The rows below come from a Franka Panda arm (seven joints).
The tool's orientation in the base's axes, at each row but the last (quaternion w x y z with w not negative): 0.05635, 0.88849, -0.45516, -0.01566; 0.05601, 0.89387, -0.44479, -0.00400; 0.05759, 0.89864, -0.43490, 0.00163; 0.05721, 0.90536, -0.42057, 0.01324; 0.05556, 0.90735, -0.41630, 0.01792; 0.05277, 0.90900, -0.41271, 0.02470; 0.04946, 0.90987, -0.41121, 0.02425; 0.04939, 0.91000, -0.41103, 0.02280; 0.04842, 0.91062, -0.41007, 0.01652; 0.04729, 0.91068, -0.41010, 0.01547
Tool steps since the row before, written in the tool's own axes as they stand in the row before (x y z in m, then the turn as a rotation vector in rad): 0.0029, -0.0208, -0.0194, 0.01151, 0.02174, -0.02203; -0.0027, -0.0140, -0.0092, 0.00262, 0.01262, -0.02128; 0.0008, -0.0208, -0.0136, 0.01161, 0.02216, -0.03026; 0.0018, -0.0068, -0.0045, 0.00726, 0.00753, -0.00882; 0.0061, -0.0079, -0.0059, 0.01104, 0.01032, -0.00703; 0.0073, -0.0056, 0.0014, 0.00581, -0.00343, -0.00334; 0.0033, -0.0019, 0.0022, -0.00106, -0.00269, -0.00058; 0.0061, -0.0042, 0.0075, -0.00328, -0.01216, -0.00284; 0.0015, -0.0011, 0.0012, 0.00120, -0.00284, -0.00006; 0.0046, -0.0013, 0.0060, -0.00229, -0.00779, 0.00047
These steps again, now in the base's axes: 0.0200, 0.0114, 0.0170, -0.00907, -0.02003, 0.02464; 0.0100, 0.0114, 0.0076, -0.00723, -0.00758, 0.02257; 0.0174, 0.0136, 0.0114, -0.00868, -0.01953, 0.03294; 0.0065, 0.0035, 0.0040, -0.00084, -0.00932, 0.00998; 0.0100, 0.0012, 0.0057, -0.00051, -0.01418, 0.00874; 0.0090, -0.0020, -0.0012, 0.00640, -0.00171, 0.00357; 0.0036, -0.0015, -0.0020, 0.00132, 0.00262, 0.00030; 0.0072, -0.0026, -0.0073, 0.00695, 0.01075, 0.00169; 0.0018, -0.0005, -0.0012, 0.00292, 0.00098, -0.00007; 0.0040, -0.0032, -0.0058, 0.00431, 0.00680, -0.00119
